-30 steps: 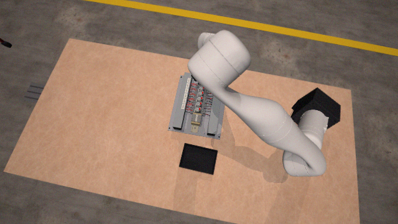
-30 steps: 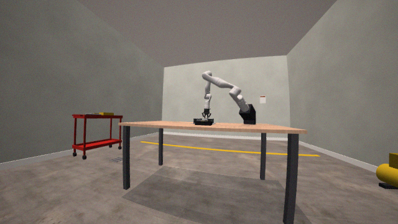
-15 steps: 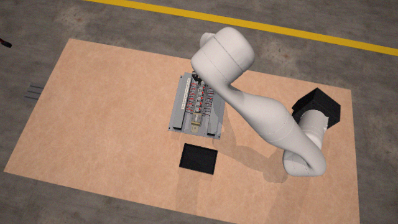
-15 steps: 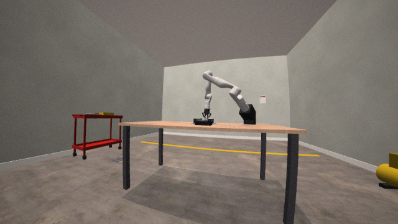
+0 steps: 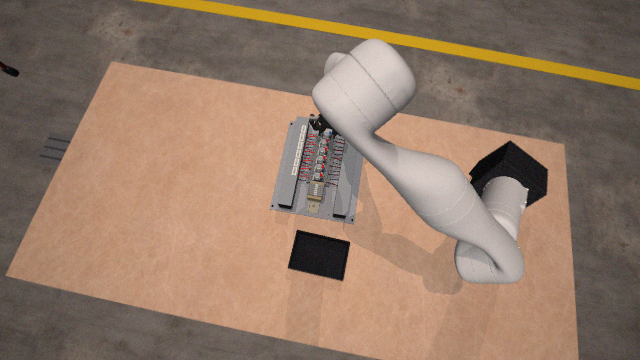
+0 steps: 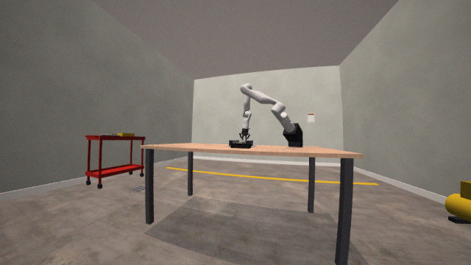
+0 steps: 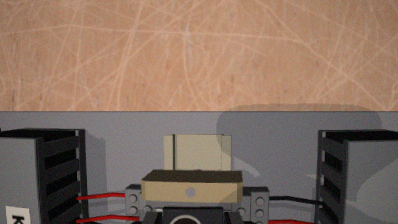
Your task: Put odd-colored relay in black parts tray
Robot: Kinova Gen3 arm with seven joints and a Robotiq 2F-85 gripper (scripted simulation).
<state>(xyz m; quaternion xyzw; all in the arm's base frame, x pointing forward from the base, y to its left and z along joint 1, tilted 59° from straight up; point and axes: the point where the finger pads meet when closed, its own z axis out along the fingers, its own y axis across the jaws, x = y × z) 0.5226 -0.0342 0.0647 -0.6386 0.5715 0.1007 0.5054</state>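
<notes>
The dark relay lies 1 cm below my hand. The rest, counted from my hand: grey relay panel (3 cm behind, 10 cm to the left, 3 cm below); then black parts tray (17 cm behind, 34 cm to the left, 4 cm below).
</notes>
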